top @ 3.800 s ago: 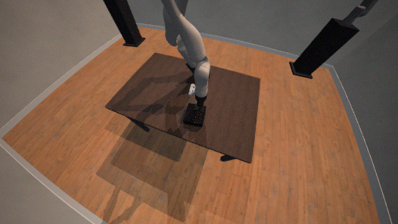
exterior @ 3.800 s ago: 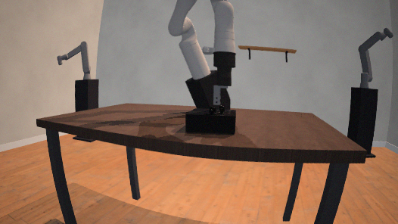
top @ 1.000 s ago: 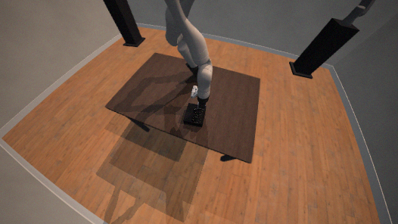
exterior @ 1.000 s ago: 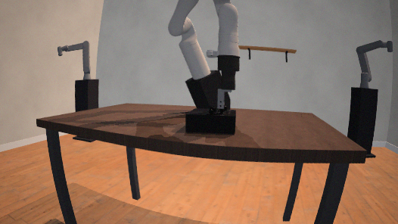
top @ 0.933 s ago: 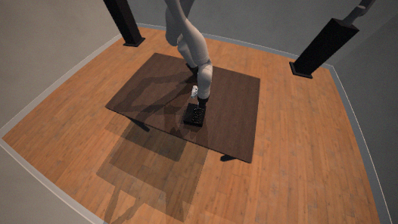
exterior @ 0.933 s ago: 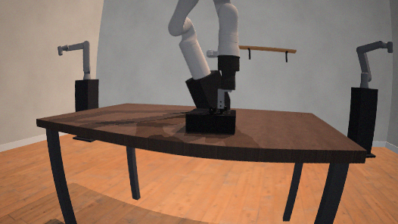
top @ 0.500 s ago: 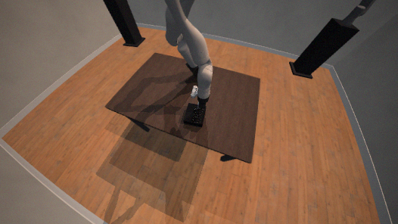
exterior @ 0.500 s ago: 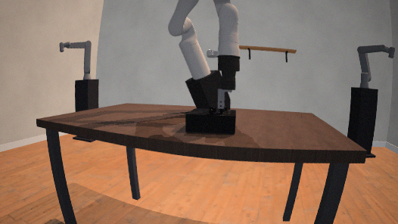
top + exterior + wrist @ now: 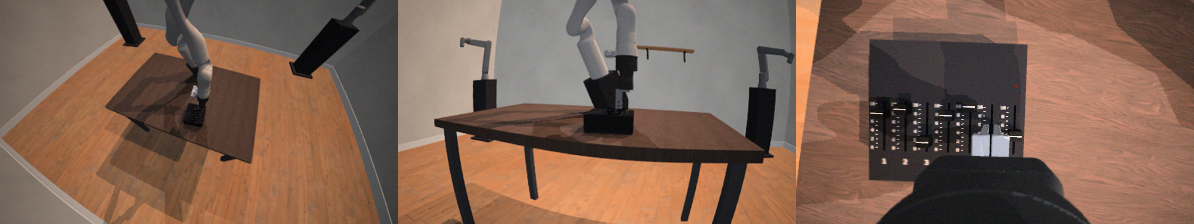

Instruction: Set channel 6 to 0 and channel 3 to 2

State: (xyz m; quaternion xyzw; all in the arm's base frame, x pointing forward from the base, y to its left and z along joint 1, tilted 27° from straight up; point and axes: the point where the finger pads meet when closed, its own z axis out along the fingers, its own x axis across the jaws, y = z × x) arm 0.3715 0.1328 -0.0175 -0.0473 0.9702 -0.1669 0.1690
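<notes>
Now: the channel 6 fader cap 2 cm to the left of my hand and 1 cm below it. Round my hand: channel 5 fader cap (2 cm ahead, 3 cm to the right, 1 cm below); then channel 4 fader cap (4 cm ahead, 2 cm to the right, 1 cm below); then channel 3 fader cap (7 cm ahead, 1 cm to the left, 1 cm below).
</notes>
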